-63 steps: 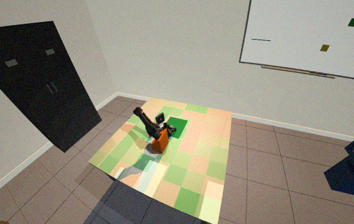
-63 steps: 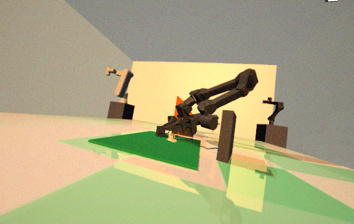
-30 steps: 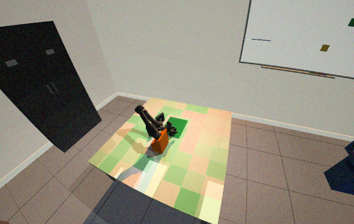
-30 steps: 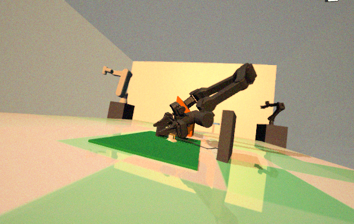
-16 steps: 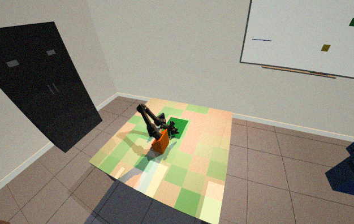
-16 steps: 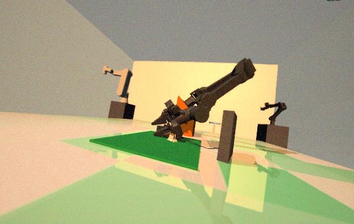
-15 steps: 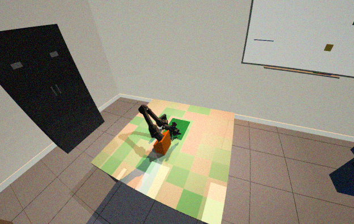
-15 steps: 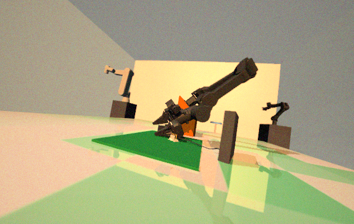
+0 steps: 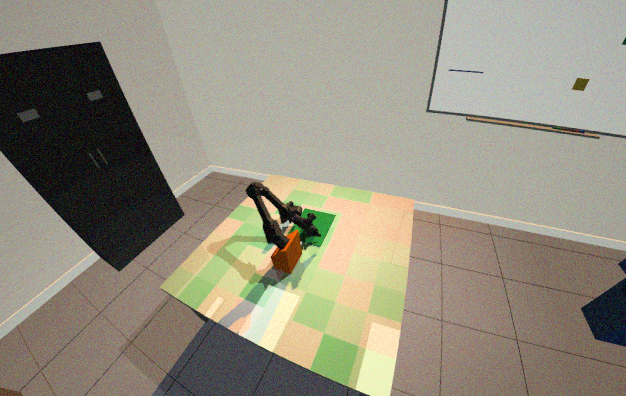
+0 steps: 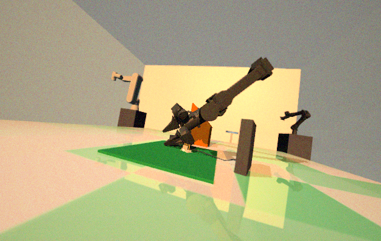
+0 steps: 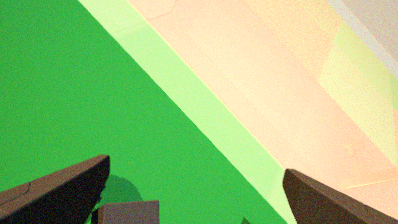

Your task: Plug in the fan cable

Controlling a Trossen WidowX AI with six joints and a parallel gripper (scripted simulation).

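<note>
My gripper tip is now 10 mm short of the fan plug and 50 mm to the right of it. Also, from my gripper tip: dark fan: 90 mm ahead, 260 mm to the left, 30 mm above; then four-pin fan header: 50 mm ahead, 110 mm to the left, 30 mm below; then board: 70 mm ahead, 80 mm to the left, 40 mm below.
</note>
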